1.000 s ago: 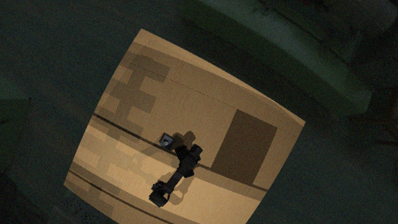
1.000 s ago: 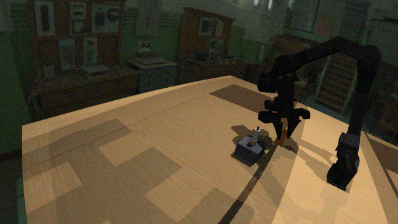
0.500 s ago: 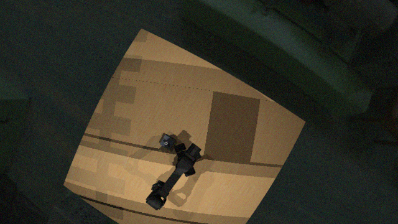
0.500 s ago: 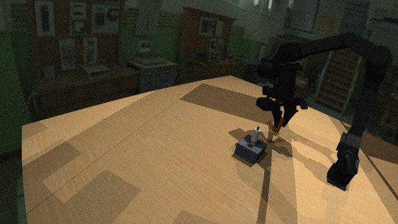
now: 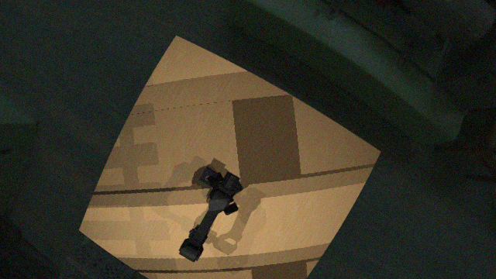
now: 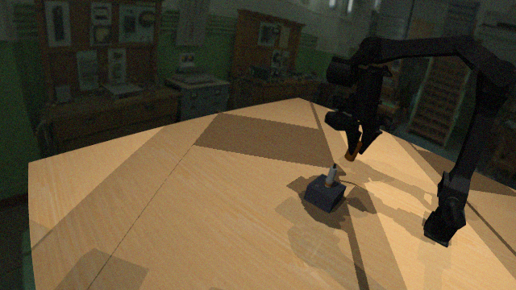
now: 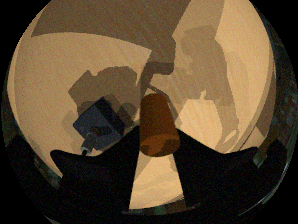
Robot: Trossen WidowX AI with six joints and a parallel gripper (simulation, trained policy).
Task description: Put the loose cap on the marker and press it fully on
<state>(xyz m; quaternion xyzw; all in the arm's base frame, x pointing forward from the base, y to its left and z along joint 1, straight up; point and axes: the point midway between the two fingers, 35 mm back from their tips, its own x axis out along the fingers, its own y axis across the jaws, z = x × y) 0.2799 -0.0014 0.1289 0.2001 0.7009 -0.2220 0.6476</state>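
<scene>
The holder block lies 1 cm ahead of my gripper tip, 10 cm to the left of it and 7 cm below it. Round my gripper tip: orange cap: 1 cm ahead, 1 cm to the right, 1 cm above.
</scene>
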